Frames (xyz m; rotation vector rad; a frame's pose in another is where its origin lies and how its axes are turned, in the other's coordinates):
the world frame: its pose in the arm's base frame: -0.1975 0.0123 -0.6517 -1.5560 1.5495 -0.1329
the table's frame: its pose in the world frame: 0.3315 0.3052 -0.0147 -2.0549 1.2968 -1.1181
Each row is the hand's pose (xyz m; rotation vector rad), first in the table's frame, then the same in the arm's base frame.
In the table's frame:
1: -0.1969 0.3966 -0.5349 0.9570 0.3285 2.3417
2: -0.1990 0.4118 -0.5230 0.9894 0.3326 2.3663
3: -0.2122 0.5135 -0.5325 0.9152 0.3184 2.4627
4: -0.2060 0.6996 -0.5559 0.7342 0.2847 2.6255
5: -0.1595 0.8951 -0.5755 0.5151 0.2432 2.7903
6: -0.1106 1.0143 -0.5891 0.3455 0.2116 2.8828
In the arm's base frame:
1: -0.5629 0.3387 -0.6317 -0.9823 1.7417 -2.2604
2: -0.5705 0.3269 -0.6182 -0.9532 1.7177 -2.2432
3: -0.6059 0.3362 -0.5219 -0.8162 1.7718 -2.2602
4: -0.6406 0.3540 -0.3383 -0.5597 1.8856 -2.2923
5: -0.6396 0.3609 -0.1366 -0.2643 1.9959 -2.3065
6: -0.6191 0.3632 -0.0087 -0.0630 2.0697 -2.3093

